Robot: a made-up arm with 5 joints.
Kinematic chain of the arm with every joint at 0, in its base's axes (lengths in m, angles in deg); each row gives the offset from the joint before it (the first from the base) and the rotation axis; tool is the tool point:
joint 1: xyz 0 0 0.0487 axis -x
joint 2: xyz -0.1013 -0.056 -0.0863 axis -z
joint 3: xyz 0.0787 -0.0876 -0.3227 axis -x
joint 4: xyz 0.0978 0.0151 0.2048 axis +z
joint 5: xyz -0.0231 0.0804 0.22 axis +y
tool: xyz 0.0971 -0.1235 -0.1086
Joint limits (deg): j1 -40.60..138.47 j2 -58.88..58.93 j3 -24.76..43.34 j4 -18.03..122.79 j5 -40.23..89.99
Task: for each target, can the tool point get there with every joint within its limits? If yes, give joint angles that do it. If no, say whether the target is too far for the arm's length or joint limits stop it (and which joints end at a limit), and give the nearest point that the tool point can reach.
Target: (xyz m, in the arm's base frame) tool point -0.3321 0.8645 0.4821
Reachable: no: joint limits stop it (at a limit: joint 1, joint 3, joint 5) | nearest point -0.2072 0.3027 0.3993 | short by 0.581 m
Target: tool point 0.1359 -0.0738 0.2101
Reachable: yes | joints 112.20 24.76 28.42 6.18 6.03
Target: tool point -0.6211 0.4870 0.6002
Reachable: no: joint limits stop it (at a limit: joint 1, joint 2, joint 3, joint 5) | nearest point -0.2779 0.1987 0.4402 | short by 0.476 m
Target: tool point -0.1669 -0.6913 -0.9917
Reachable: no: too far | nearest point -0.1248 -0.2686 -0.3555 | short by 0.765 m
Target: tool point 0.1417 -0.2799 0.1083
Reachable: yes | joints 36.08 2.18 -7.36 108.61 75.65
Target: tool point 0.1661 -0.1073 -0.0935
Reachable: yes | joints -24.30 -1.06 -9.28 40.67 -3.42
